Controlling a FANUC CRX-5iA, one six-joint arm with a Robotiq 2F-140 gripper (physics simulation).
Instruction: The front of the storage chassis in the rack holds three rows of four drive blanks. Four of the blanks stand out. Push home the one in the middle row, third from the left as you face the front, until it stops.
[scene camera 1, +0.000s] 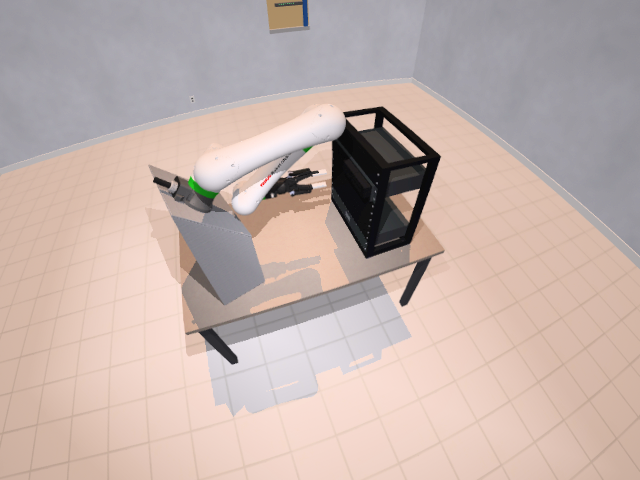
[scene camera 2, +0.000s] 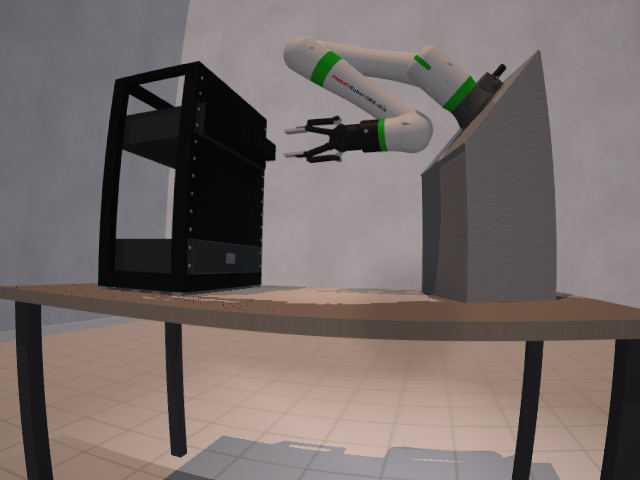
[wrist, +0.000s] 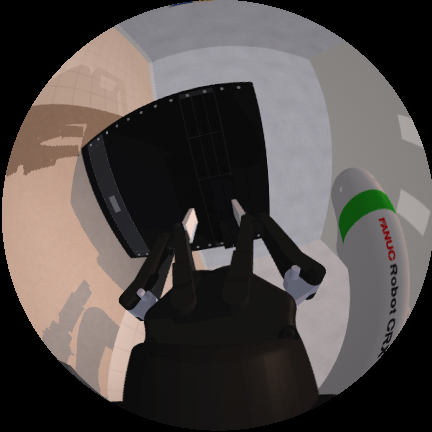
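Where they show: gripper, fingertip midpoint: (scene camera 1: 325, 178) (scene camera 2: 285, 143) (wrist: 213, 210); arm's base at its link origin: (scene camera 1: 194, 201) (scene camera 2: 478, 111).
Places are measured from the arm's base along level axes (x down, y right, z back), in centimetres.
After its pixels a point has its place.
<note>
The black storage chassis (scene camera 1: 356, 178) {x 4.6, y 13.7, z -66.6 cm} (wrist: 202, 125) {x 8.7, y -13.5, z -73.1 cm} sits in the upper part of the black rack (scene camera 1: 424, 198) {x 17.4, y 28.0, z -98.0 cm} (scene camera 2: 107, 180) {x 23.8, y -22.1, z -103.4 cm}. In the wrist view its front shows a grid of dark drive blanks, with the rows running top to bottom. In scene camera 2, dark blanks (scene camera 2: 269, 149) {x 7.6, y 15.1, z -66.4 cm} stand out from the front. Black on black hides how far each stands out, including the third in the middle row. My gripper (scene camera 1: 321, 179) {x 9.7, y 1.7, z -57.9 cm} (scene camera 2: 287, 143) {x 9.7, y 1.7, z -57.9 cm} (wrist: 213, 210) {x 9.7, y 1.7, z -57.9 cm} is part open and empty, level with the chassis. Its pale fingertips point at the front, a short gap away in scene camera 2.
A lower unit (scene camera 2: 214, 255) {x 43.6, y -10.2, z -74.3 cm} (wrist: 114, 203) {x 44.0, y -0.2, z -73.2 cm} with a small grey label fills the rack's bottom. The rack stands on a wooden table (scene camera 1: 330, 276) {x 53.7, y 25.6, z -48.3 cm} (scene camera 2: 361, 329) {x 55.3, y -52.1, z -33.0 cm}. The arm is mounted on a slanted grey pedestal (scene camera 1: 222, 258) {x 20.7, y 15.5, z -2.2 cm} (scene camera 2: 509, 217) {x 34.2, y -22.2, z 0.4 cm} opposite the rack. The white forearm (wrist: 372, 250) {x -7.2, y 0.4, z -41.8 cm} shows right in the wrist view.
</note>
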